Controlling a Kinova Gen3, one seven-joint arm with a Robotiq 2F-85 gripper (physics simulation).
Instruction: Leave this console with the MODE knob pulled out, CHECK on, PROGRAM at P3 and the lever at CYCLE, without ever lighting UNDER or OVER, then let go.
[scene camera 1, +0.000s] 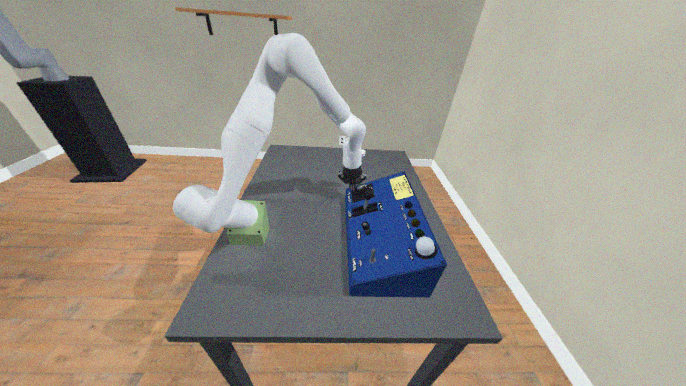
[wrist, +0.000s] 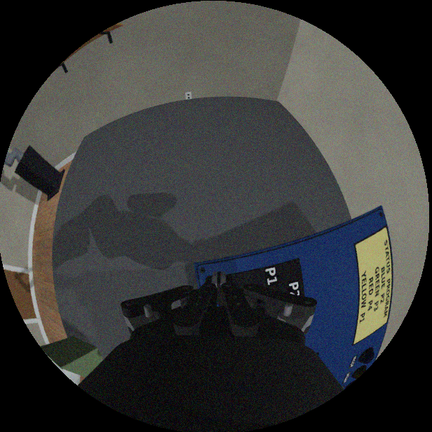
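The blue console (scene camera 1: 390, 267) (wrist: 330, 272) stands on the table's right side. My gripper (scene camera 1: 354, 187) (wrist: 218, 279) is shut and empty, its tips low at the black PROGRAM plate (scene camera 1: 369, 192) (wrist: 286, 272), by its left end; contact is unclear. P1 and part of P2 show on the plate; the fingers hide the selector's setting. The lever (scene camera 1: 365, 202) stands in its black slot nearby. A small black knob (scene camera 1: 366, 226) sits mid-panel; whether it is pulled out is unclear. The CHECK toggle (scene camera 1: 372, 256) is near the front. The small lamps (scene camera 1: 411, 213) look dark. The large dome (scene camera 1: 425, 246) is whitish.
A yellow card (scene camera 1: 401, 187) (wrist: 371, 287) lists blue P2, green P3, red P4, yellow P1. The arm's green base block (scene camera 1: 250, 236) stands on the dark table (scene camera 1: 300, 305) at the left. The console's raised sloping body rises beside and below the gripper.
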